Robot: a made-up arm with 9 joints. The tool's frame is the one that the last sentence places. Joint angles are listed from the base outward.
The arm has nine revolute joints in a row. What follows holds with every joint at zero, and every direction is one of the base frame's. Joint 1 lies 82 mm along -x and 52 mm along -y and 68 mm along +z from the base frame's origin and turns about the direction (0.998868, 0.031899, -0.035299), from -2.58 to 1.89 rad. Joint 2 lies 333 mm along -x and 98 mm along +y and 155 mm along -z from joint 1 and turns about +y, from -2.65 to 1.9 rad. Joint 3 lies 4 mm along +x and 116 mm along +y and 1 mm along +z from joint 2 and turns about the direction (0.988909, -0.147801, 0.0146), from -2.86 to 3.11 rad. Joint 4 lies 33 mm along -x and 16 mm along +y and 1 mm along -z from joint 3 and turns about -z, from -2.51 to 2.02 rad. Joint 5 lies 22 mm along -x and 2 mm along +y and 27 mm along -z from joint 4 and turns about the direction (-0.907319, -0.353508, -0.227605), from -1.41 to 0.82 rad. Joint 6 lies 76 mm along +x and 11 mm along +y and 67 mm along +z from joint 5 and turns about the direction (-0.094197, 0.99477, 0.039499), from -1.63 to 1.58 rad. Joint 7 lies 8 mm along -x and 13 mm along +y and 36 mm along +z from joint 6 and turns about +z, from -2.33 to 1.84 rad. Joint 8 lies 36 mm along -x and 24 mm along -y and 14 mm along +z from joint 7 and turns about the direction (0.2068, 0.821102, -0.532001), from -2.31 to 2.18 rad. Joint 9 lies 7 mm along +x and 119 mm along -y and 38 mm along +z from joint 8 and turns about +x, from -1.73 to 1.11 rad. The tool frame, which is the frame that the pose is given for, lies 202 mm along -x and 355 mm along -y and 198 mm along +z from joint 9; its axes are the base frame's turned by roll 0.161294, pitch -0.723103 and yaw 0.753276 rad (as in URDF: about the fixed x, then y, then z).
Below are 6 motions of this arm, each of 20 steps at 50 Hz.
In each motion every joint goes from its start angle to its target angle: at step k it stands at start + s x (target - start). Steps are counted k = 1, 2, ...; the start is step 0. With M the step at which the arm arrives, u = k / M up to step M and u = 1 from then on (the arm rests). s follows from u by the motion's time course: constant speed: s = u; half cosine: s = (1 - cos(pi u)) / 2; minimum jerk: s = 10 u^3 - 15 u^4 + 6 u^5.
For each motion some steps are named. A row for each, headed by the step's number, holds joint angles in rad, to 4 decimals.
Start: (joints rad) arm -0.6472 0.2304 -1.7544 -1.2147 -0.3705 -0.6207 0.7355 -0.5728 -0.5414
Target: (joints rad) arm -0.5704 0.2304 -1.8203 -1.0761 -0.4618 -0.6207 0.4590 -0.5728 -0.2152
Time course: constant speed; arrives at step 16
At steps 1, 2, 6, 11, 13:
1: -0.6424 0.2304 -1.7585 -1.2060 -0.3762 -0.6207 0.7182 -0.5728 -0.5210
2: -0.6376 0.2304 -1.7626 -1.1974 -0.3819 -0.6207 0.7009 -0.5728 -0.5006
6: -0.6184 0.2304 -1.7791 -1.1627 -0.4047 -0.6207 0.6318 -0.5728 -0.4191
11: -0.5944 0.2304 -1.7997 -1.1194 -0.4333 -0.6207 0.5454 -0.5728 -0.3171
13: -0.5848 0.2304 -1.8079 -1.1021 -0.4447 -0.6207 0.5108 -0.5728 -0.2764

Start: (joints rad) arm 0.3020 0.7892 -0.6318 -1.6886 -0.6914 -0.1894 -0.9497 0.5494 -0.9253
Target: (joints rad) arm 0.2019 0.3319 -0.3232 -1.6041 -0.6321 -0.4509 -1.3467 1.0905 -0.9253
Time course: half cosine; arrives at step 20
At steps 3, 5, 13, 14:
3: 0.2965 0.7643 -0.6150 -1.6840 -0.6882 -0.2037 -0.9713 0.5789 -0.9253
5: 0.2873 0.7222 -0.5866 -1.6762 -0.6827 -0.2277 -1.0078 0.6286 -0.9253
13: 0.2292 0.4567 -0.4074 -1.6272 -0.6483 -0.3795 -1.2383 0.9428 -0.9253
14: 0.2225 0.4262 -0.3868 -1.6215 -0.6443 -0.3970 -1.2649 0.9790 -0.9253

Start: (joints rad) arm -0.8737 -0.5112 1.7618 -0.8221 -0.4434 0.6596 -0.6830 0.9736 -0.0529
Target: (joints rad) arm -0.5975 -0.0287 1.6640 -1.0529 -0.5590 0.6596 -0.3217 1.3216 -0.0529
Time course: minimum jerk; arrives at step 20
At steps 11, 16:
11: -0.7099 -0.2250 1.7038 -0.9590 -0.5120 0.6596 -0.4687 1.1800 -0.0529
16: -0.6135 -0.0566 1.6697 -1.0395 -0.5523 0.6596 -0.3426 1.3014 -0.0529

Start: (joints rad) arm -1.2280 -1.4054 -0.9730 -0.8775 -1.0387 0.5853 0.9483 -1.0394 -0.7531
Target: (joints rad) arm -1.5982 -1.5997 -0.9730 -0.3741 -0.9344 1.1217 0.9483 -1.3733 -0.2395
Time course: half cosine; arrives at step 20
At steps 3, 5, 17, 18, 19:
3: -1.2482 -1.4160 -0.9730 -0.8501 -1.0330 0.6145 0.9483 -1.0576 -0.7251
5: -1.2822 -1.4339 -0.9730 -0.8038 -1.0234 0.6639 0.9483 -1.0883 -0.6779
17: -1.5780 -1.5891 -0.9730 -0.4015 -0.9401 1.0925 0.9483 -1.3551 -0.2675
18: -1.5891 -1.5949 -0.9730 -0.3864 -0.9370 1.1086 0.9483 -1.3651 -0.2521
19: -1.5959 -1.5985 -0.9730 -0.3772 -0.9350 1.1184 0.9483 -1.3712 -0.2427

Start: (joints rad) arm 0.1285 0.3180 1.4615 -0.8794 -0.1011 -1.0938 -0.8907 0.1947 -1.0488
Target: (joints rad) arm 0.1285 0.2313 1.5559 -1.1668 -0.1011 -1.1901 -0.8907 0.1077 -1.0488
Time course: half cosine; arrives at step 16
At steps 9, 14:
9: 0.1285 0.2662 1.5179 -1.0511 -0.1011 -1.1513 -0.8907 0.1427 -1.0488
14: 0.1285 0.2346 1.5523 -1.1559 -0.1011 -1.1864 -0.8907 0.1110 -1.0488

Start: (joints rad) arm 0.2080 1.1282 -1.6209 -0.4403 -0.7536 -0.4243 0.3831 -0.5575 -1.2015
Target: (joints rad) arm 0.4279 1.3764 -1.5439 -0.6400 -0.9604 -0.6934 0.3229 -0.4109 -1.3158
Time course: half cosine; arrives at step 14
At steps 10, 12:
10: 0.3865 1.3297 -1.5584 -0.6024 -0.9215 -0.6427 0.3342 -0.4385 -1.2943
12: 0.4170 1.3641 -1.5477 -0.6301 -0.9502 -0.6801 0.3259 -0.4182 -1.3101

